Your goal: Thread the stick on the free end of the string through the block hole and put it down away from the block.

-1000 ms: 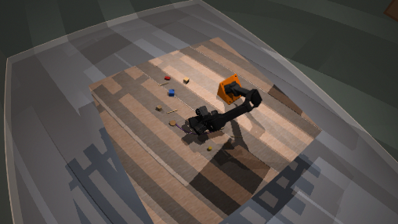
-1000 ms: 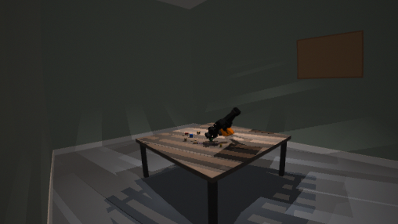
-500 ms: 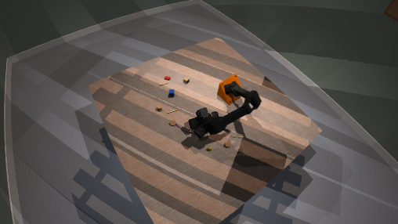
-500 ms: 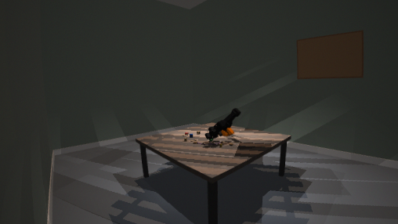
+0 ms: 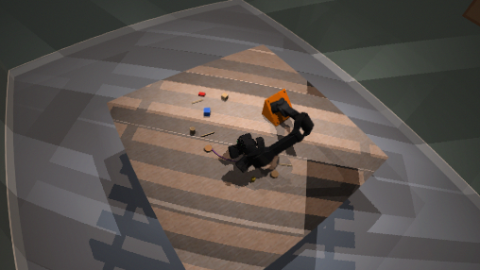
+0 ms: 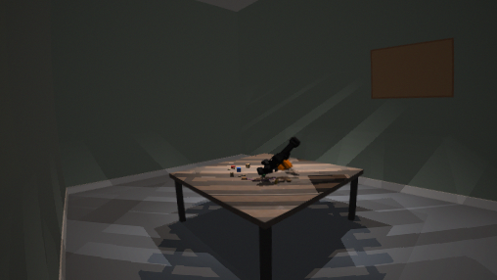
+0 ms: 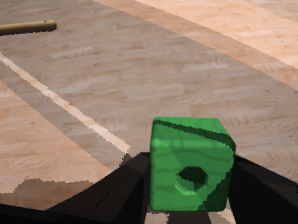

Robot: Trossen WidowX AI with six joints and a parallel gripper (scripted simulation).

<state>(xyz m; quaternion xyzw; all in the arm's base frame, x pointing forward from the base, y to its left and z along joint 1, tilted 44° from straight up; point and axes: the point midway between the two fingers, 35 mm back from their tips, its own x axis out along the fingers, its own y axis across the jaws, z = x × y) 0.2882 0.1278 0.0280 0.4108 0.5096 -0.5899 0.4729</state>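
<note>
Now: the green wooden block right at my gripper tip. From my gripper tip the other things lie so: thin wooden stick (12 cm to the left, 6 cm behind, 2 cm below); then round wooden button (16 cm ahead, 7 cm to the right, 2 cm below); then cylinder (21 cm to the right, 19 cm ahead, 1 cm below).
</note>
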